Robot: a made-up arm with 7 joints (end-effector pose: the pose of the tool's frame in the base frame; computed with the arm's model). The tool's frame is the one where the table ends. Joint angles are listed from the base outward.
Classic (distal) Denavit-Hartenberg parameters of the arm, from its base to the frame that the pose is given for. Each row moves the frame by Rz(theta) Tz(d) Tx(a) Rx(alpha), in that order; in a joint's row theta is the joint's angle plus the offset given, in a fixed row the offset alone. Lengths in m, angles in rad.
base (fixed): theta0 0, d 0, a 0, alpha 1.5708
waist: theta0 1.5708, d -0.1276, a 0, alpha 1.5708
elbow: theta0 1.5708, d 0, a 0, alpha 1.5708
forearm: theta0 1.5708, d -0.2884, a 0, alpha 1.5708
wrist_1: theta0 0, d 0, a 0, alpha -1.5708
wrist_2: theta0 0, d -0.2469, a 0, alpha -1.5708
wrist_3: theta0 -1.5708, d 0, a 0, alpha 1.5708
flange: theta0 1.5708, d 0, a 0, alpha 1.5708
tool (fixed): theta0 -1.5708, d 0, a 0, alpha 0
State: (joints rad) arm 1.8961 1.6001 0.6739 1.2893 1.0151 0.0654 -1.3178
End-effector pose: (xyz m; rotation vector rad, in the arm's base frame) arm -0.2093 0.4801 0.1250 0.2532 1.3223 -1.8234
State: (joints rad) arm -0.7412 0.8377 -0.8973 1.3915 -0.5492 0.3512 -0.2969
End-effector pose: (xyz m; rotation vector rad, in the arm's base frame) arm -0.1337 0.2476 -0.3705 0.2051 -0.2879 -1.6245
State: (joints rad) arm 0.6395 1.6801 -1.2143 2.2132 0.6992 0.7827 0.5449
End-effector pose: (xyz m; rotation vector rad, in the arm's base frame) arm 0.1561 0.2874 -0.0943 -0.1263 -0.1436 -1.0326
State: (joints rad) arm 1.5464 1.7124 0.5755 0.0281 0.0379 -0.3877 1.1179
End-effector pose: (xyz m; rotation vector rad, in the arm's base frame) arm -0.0791 0.6569 0.0078 0.8644 -2.1275 0.3178
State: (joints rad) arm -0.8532 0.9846 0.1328 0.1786 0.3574 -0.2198 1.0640
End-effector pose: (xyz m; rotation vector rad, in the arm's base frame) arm -0.1892 0.5735 -0.2229 -0.0721 0.2282 -0.0561
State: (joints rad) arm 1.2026 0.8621 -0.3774 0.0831 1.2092 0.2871 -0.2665
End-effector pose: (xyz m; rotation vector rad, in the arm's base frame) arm 0.3367 0.5284 -0.1095 0.2475 -1.0767 1.2883
